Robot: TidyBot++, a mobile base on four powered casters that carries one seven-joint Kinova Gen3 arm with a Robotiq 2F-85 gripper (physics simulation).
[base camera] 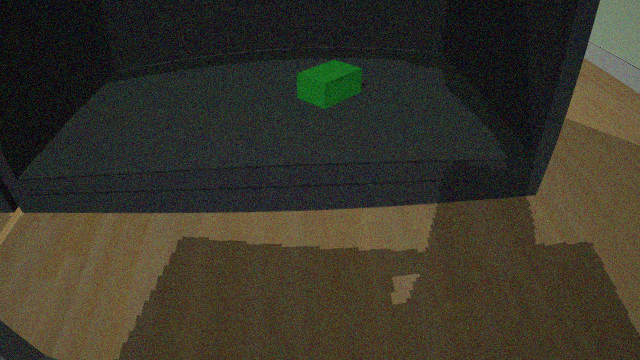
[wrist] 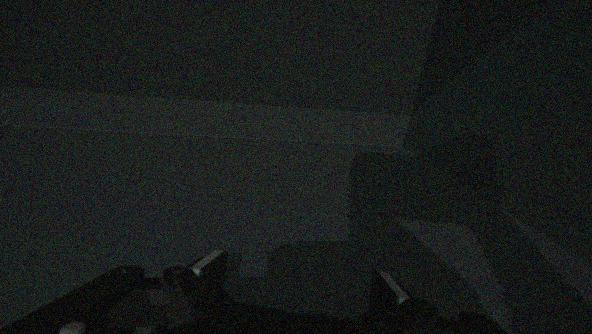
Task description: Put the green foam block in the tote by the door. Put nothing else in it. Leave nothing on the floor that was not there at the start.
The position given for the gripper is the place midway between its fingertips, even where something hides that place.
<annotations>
The gripper shows in the wrist view (297,277); in the base camera view it is out of frame. A green foam block shows in the base camera view (325,85); in the wrist view it is out of frame.
</annotations>
